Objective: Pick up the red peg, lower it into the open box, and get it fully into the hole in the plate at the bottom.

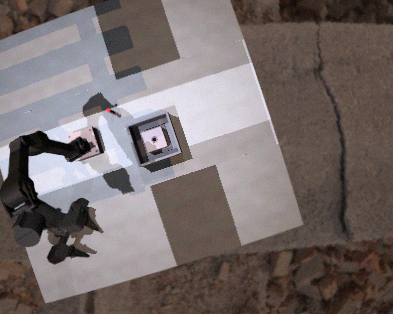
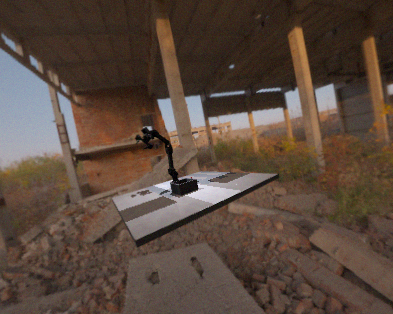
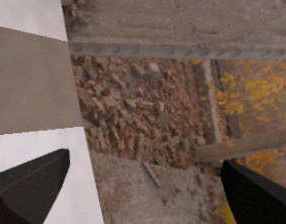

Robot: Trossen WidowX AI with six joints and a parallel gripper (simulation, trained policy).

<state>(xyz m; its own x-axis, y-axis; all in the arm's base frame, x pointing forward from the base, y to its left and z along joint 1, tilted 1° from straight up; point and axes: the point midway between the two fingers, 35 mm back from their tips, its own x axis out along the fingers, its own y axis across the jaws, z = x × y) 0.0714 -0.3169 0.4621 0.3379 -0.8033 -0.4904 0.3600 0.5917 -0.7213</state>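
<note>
Right now my gripper tip is 100 mm short of the red peg, 450 mm to the right of it and 460 mm above it. Also, from my gripper tip: box 230 mm ahead, 250 mm to the left, 480 mm below; pale plate 230 mm ahead, 250 mm to the left, 460 mm below.
</note>
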